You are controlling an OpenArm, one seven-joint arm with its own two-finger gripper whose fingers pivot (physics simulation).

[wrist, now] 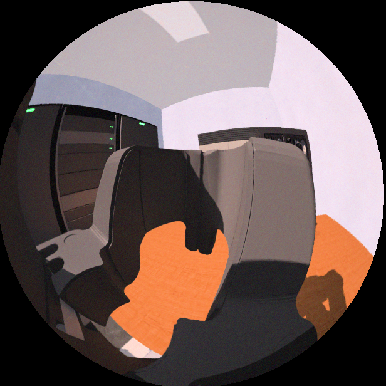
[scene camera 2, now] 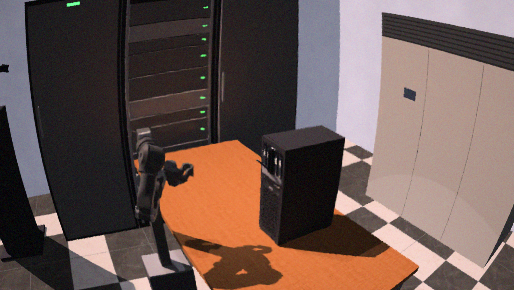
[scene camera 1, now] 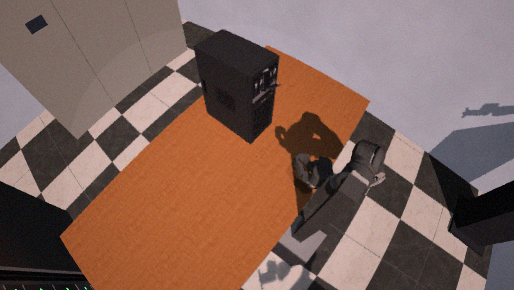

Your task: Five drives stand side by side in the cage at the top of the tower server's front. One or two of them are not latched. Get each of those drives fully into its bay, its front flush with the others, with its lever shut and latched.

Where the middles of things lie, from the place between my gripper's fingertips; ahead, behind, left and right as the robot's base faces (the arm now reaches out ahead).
My hand is 44 cm short of the black tower server [scene camera 2: 312, 161], 17 cm to the left of it and 10 cm above it.
